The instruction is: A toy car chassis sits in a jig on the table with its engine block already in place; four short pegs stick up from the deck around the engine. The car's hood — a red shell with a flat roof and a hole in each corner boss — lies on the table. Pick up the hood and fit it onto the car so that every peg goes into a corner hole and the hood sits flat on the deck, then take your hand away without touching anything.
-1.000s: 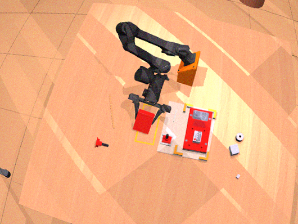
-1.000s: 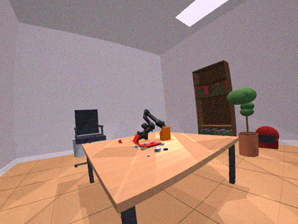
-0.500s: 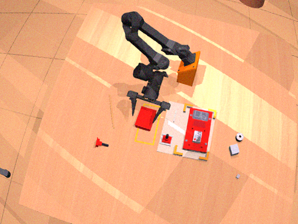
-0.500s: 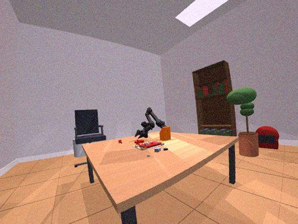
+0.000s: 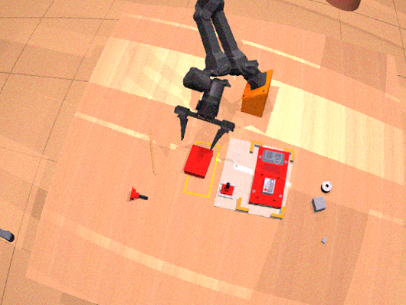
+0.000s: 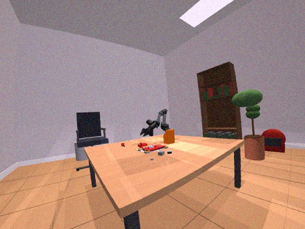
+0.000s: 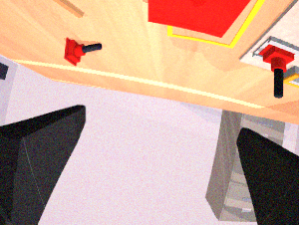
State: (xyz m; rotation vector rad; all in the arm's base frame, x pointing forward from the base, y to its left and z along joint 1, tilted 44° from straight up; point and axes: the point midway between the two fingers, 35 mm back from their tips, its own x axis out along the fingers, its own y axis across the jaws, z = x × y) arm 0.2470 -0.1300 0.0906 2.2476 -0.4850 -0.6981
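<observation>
Now: the red hood 10 cm below my gripper tip and 1 cm to the left of it.
</observation>
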